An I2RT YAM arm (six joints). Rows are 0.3 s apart.
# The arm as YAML. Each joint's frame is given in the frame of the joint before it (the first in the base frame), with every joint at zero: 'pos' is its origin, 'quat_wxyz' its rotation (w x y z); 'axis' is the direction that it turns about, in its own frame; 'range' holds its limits. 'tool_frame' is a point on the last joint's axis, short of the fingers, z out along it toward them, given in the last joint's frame.
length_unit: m
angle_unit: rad
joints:
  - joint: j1
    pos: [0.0, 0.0, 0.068]
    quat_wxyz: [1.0, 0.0, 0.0, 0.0]
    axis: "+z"
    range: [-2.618, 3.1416]
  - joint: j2
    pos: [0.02, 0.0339, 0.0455]
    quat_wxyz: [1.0, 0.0, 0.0, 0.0]
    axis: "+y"
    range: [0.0, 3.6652]
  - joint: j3
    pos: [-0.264, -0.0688, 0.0]
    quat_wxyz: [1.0, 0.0, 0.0, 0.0]
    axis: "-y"
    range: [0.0, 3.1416]
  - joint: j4
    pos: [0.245, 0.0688, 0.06]
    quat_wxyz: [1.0, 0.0, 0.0, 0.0]
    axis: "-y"
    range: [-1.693, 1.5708]
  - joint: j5
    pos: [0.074, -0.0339, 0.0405]
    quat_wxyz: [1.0, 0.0, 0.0, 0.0]
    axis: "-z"
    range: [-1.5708, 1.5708]
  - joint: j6
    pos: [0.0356, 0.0, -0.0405]
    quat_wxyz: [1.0, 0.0, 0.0, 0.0]
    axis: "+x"
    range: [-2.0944, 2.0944]
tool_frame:
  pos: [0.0, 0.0, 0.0]
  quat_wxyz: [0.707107, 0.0, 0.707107, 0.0]
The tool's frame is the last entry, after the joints.
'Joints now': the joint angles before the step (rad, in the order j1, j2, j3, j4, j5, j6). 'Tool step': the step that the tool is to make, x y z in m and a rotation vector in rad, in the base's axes. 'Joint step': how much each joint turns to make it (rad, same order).
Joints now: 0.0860 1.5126 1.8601 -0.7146 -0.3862 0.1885
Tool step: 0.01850 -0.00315 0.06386 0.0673 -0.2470 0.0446
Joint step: -0.0216 0.1616 0.3515 0.0759 -0.0753 0.0349
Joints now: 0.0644 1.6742 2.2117 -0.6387 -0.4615 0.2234
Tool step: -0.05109 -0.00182 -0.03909 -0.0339 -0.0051 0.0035
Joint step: 0.0059 -0.3005 -0.4752 0.1608 0.0061 -0.0376
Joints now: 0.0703 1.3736 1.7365 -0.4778 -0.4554 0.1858
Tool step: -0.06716 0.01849 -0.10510 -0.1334 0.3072 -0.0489
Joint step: 0.1374 -0.3151 -0.5021 -0.1500 0.2018 -0.0364
